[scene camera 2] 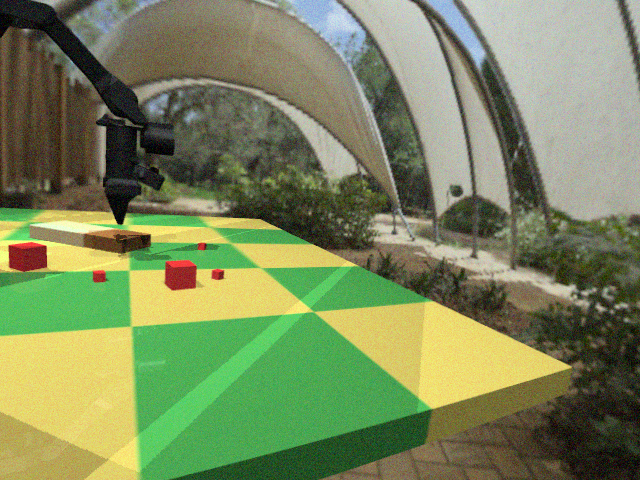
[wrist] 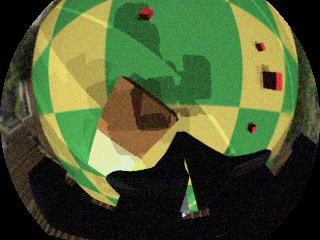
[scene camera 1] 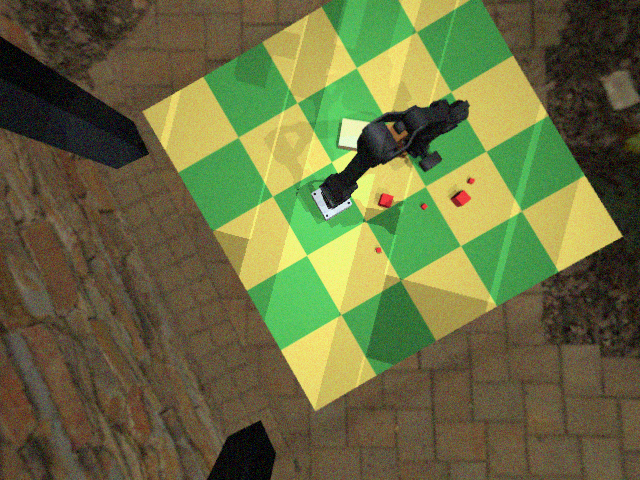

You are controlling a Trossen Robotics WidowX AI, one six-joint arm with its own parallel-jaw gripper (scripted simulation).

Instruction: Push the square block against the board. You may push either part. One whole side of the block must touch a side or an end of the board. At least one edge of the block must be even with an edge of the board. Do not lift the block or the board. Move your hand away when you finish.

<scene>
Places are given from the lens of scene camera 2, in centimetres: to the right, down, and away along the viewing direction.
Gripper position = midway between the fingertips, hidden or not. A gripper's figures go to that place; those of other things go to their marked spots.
my gripper (scene camera 2: 120,224): -43, -3, 78
board (scene camera 2: 66,232): -57, -2, 81
square block (scene camera 2: 121,241): -43, 0, 79
</scene>
